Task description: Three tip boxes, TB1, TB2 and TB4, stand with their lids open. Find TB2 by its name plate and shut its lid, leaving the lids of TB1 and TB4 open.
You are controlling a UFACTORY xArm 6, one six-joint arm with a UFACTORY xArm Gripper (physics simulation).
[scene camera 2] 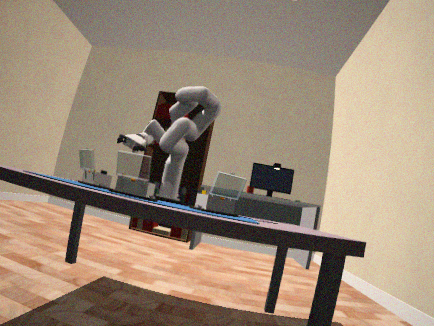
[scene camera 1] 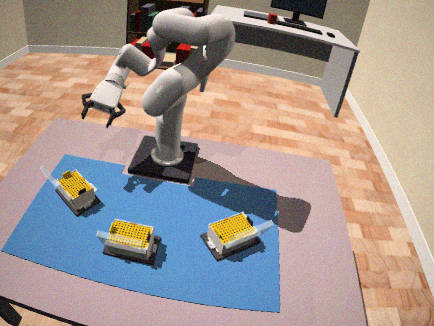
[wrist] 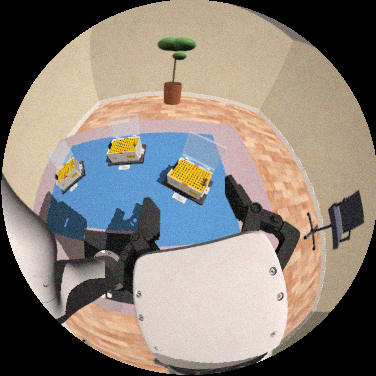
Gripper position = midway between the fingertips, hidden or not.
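Note:
My gripper (scene camera 1: 94, 121) is here in the scene, and the wrist view shows my gripper too (wrist: 188, 194). I see a tip box (scene camera 1: 217, 248). There is a tip box (wrist: 169, 181) as well, and I also see a tip box (scene camera 1: 152, 247).

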